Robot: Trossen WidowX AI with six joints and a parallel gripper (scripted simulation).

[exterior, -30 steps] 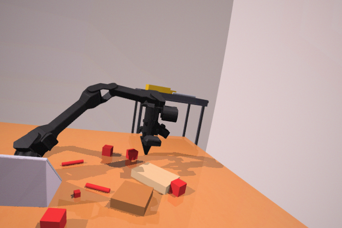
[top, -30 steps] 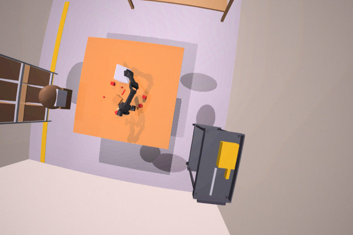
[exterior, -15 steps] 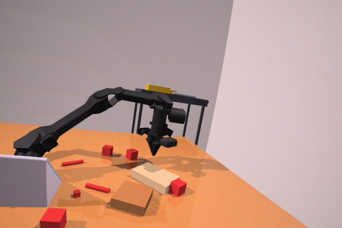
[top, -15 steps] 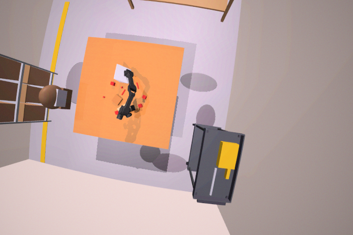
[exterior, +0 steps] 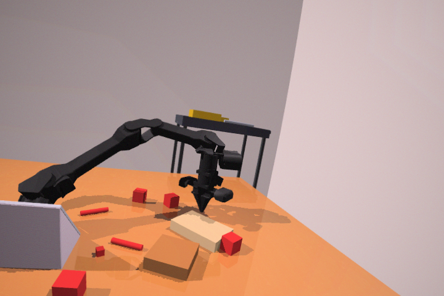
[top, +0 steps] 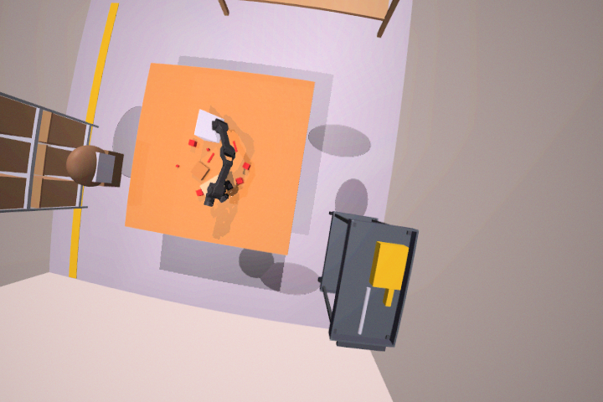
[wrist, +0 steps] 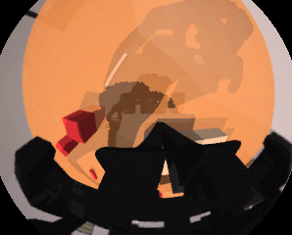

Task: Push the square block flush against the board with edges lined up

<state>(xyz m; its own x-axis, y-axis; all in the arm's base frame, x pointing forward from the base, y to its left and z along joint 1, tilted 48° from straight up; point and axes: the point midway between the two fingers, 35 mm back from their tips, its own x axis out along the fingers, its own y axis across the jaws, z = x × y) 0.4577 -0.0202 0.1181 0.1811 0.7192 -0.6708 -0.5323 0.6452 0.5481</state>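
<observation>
Right now my gripper tip is 19 cm to the left of the brown square block, 14 cm past it and 1 cm above it. The rest, counted from my gripper tip: pale board (9 cm to the right, 3 cm behind, 1 cm below).
</observation>
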